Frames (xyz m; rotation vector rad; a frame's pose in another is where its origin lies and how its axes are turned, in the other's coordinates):
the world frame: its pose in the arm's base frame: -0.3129 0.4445 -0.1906 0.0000 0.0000 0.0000
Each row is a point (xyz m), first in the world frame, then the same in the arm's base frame.
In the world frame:
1: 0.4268 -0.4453 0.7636
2: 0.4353 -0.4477 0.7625
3: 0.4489 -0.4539 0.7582
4: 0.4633 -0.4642 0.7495
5: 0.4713 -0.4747 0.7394
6: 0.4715 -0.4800 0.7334
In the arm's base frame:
1: 0.1139 -0.0008 0.5730
2: 0.1224 -0.0032 0.5719
3: 0.1360 -0.0094 0.5676
4: 0.1504 -0.0197 0.5589
5: 0.1584 -0.0302 0.5488
6: 0.1586 -0.0355 0.5428

